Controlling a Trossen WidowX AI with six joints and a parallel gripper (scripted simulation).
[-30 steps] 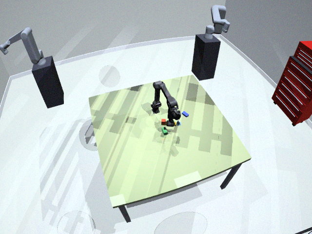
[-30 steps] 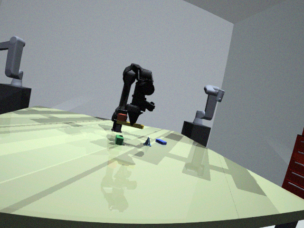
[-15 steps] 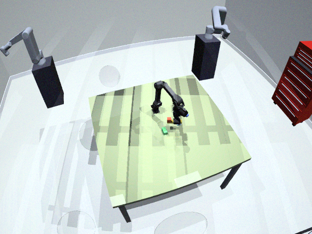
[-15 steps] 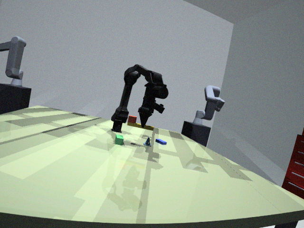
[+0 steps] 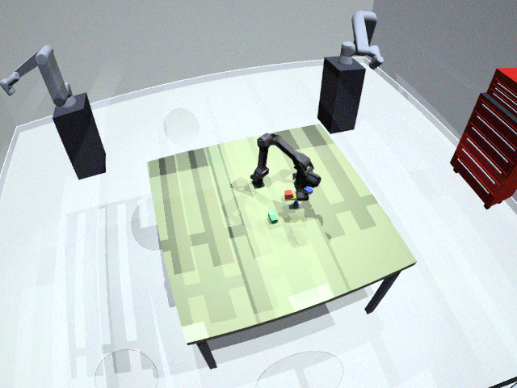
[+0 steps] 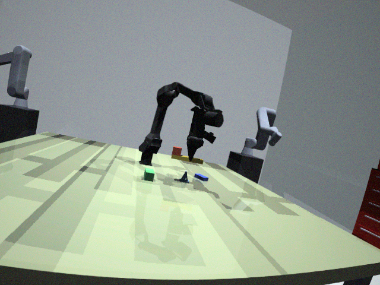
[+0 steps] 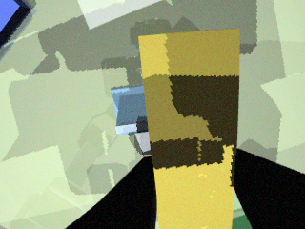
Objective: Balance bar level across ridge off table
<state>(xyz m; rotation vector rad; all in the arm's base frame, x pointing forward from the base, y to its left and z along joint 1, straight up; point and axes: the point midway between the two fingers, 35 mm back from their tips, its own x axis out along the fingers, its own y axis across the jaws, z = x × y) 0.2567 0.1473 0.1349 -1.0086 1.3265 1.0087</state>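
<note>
My gripper tip is now 11 cm past the blue block, 11 cm to the right of it and 9 cm above it. Round my gripper tip: yellow bar 1 cm behind, 4 cm to the right, 1 cm above; green block 2 cm ahead, 16 cm to the right, 8 cm below.
</note>
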